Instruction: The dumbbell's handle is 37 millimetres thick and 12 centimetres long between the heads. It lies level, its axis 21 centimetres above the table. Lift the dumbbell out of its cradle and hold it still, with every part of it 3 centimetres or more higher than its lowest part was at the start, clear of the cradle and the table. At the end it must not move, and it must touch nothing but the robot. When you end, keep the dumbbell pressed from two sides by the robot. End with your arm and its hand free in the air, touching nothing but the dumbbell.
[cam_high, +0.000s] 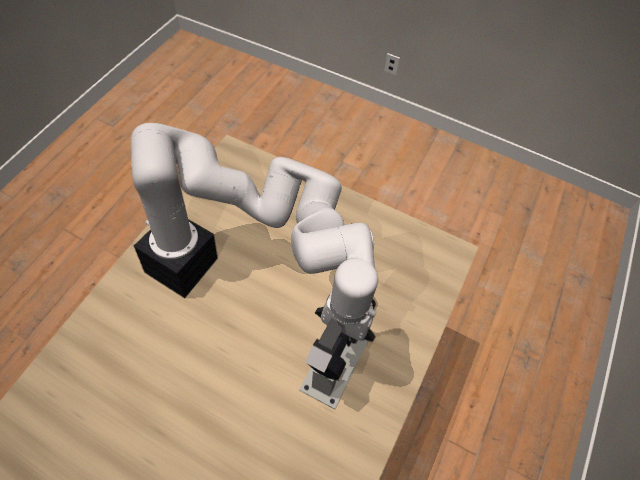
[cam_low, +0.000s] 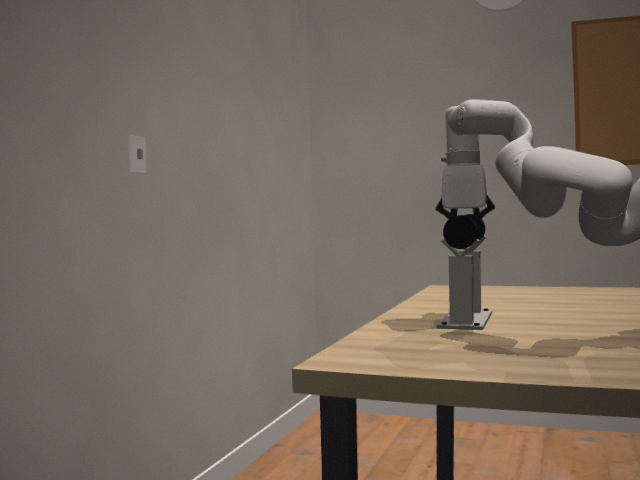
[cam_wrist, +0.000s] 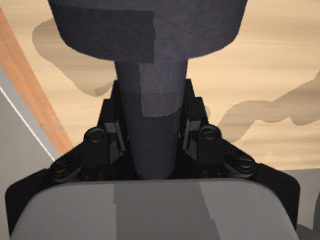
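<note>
My gripper is now right at the dumbbell. The rest, counted from my hand: cradle: 120 mm below.
</note>
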